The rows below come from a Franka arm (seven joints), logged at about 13 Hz.
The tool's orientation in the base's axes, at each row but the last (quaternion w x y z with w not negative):
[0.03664 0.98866 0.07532 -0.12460]
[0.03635 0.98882 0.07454 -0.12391]
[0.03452 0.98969 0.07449 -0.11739]
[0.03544 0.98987 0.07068 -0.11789]
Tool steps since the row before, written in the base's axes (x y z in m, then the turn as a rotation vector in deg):
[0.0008 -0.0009 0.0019 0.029 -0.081 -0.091]
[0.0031 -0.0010 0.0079 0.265 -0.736 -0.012]
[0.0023 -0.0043 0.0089 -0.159 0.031 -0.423]
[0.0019 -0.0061 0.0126 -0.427 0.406 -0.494]
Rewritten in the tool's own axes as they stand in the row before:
[0.0002 0.0011 -0.0019 0.039 0.080 0.088]
[0.0009 0.0019 -0.0083 0.155 0.767 0.015]
[-0.0005 0.0051 -0.0088 -0.048 -0.077 0.444]
[-0.0020 0.0070 -0.0121 -0.240 -0.491 0.541]

